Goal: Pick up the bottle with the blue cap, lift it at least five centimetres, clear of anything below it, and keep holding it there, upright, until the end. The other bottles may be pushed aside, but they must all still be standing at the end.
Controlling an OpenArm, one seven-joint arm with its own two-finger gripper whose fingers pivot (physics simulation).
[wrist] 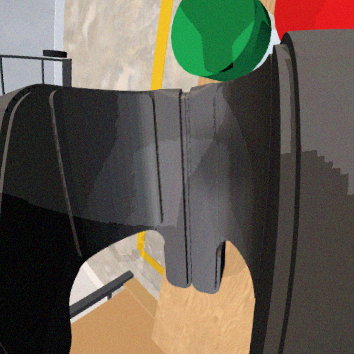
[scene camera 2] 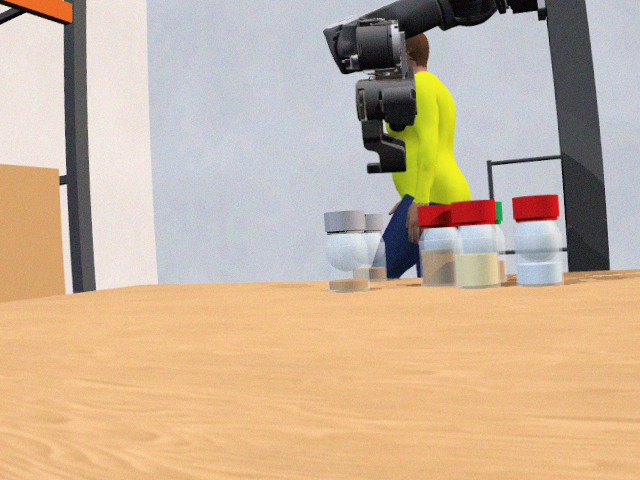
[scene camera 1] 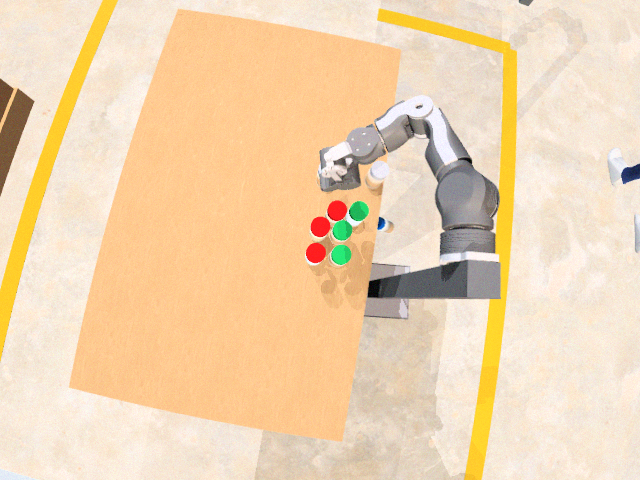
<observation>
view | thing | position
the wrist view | my gripper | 200,190
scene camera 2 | my gripper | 386,171
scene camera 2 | grey-capped bottle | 347,265
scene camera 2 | grey-capped bottle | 373,222
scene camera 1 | my gripper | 348,180
</observation>
